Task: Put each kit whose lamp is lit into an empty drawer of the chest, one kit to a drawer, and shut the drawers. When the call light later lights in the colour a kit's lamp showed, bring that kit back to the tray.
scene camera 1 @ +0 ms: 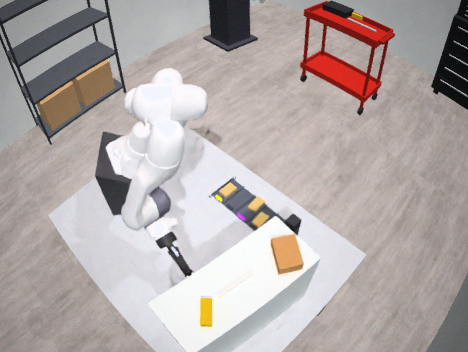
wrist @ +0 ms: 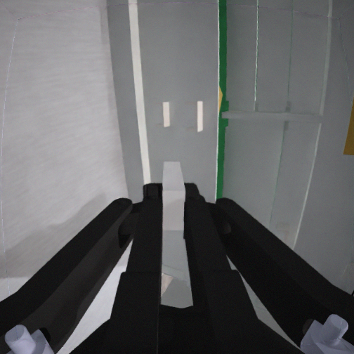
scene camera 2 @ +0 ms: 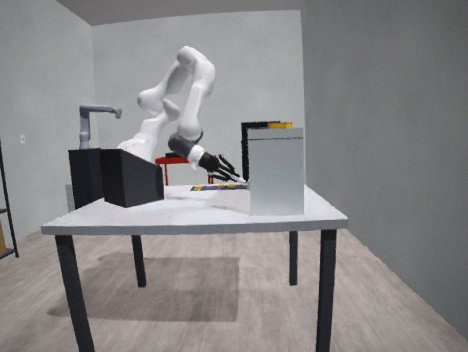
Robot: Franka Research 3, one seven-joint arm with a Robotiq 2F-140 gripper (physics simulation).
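A dark tray (scene camera 1: 242, 197) (scene camera 2: 207, 187) on the table holds three tan kits (scene camera 1: 228, 189) (scene camera 1: 256, 203) (scene camera 1: 260, 218). A yellow lamp (scene camera 1: 218, 197) glows beside the far kit. A magenta lamp (scene camera 1: 240, 216) glows beside the two nearer kits. The white chest (scene camera 1: 260, 291) (scene camera 2: 276, 174) (wrist: 182, 70) stands at the table's front edge. My gripper (scene camera 1: 186, 272) (scene camera 2: 243, 181) (wrist: 173, 191) is shut and empty, with its tips at the chest's front face, low down near the table. In the wrist view a green strip (wrist: 221, 105) runs along the chest front.
An orange-brown box (scene camera 1: 286, 253) and a yellow block (scene camera 1: 205, 311) lie on top of the chest. A small dark block (scene camera 1: 293, 223) sits by the tray's near end. A black wedge-shaped box (scene camera 2: 128, 177) stands at the arm's base. A red cart (scene camera 1: 382, 38) and a shelf rack (scene camera 1: 112, 41) stand farther off.
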